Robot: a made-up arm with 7 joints.
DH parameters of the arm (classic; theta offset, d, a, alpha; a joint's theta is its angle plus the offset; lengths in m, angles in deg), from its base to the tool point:
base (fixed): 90 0.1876 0 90
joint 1: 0 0.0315 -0.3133 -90
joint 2: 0 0.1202 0.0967 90
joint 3: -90 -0.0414 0.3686 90
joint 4: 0 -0.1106 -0.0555 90
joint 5: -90 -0.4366 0.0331 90
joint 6: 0 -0.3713 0.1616 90
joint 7: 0 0.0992 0.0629 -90
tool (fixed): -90 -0.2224 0 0
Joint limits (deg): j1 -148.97..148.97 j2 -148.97..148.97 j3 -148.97..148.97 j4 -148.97..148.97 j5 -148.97..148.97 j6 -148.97..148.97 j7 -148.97..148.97
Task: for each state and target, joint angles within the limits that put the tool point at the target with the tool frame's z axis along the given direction. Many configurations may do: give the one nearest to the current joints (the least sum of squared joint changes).
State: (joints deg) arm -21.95 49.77 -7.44 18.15 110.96 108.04 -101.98
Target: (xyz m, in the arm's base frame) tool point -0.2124 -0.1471 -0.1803 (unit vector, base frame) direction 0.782 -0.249 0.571
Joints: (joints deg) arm -28.58 95.70 38.98 -13.88 107.06 123.04 -119.18
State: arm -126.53 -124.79 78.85 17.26 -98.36 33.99 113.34
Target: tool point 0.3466 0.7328 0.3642 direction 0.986 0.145 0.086
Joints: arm -132.75 -79.67 63.39 -5.97 -86.23 29.26 120.98
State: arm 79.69 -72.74 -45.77 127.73 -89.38 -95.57 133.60
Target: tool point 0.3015 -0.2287 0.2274 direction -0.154 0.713 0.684
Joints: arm 116.43 -43.18 -31.02 104.51 -102.45 -118.74 132.27
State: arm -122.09 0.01 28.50 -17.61 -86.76 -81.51 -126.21
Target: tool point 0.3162 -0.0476 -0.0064 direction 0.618 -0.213 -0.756
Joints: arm -122.50 -0.77 20.04 11.08 -107.97 -124.25 -134.69
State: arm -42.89 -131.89 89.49 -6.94 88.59 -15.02 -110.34
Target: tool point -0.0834 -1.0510 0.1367 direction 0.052 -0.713 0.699
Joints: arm -10.23 -148.27 90.38 0.56 68.91 -23.33 -75.29
